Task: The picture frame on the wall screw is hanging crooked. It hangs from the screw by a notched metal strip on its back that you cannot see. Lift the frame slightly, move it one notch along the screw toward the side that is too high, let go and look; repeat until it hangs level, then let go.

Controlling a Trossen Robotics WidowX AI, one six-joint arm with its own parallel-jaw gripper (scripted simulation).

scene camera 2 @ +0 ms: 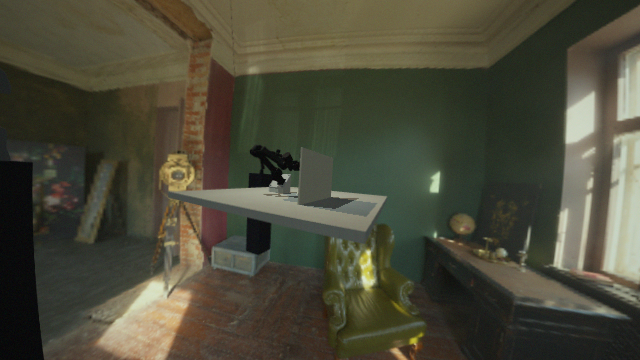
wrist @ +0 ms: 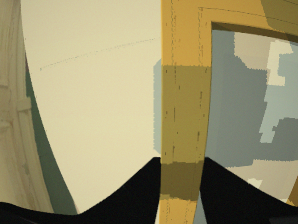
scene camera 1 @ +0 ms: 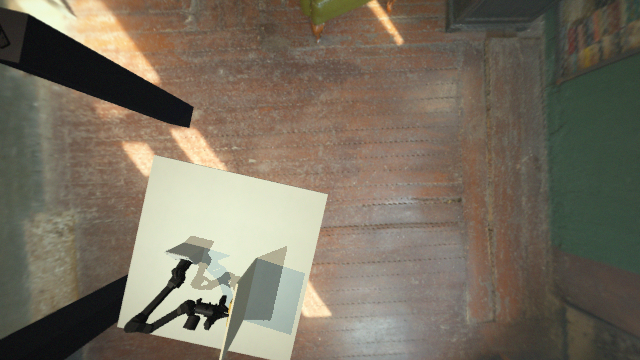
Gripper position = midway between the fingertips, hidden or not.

Observation:
My gripper (wrist: 180, 165) carries a yellow picture frame. I also see a cream wall panel (wrist: 97, 78).

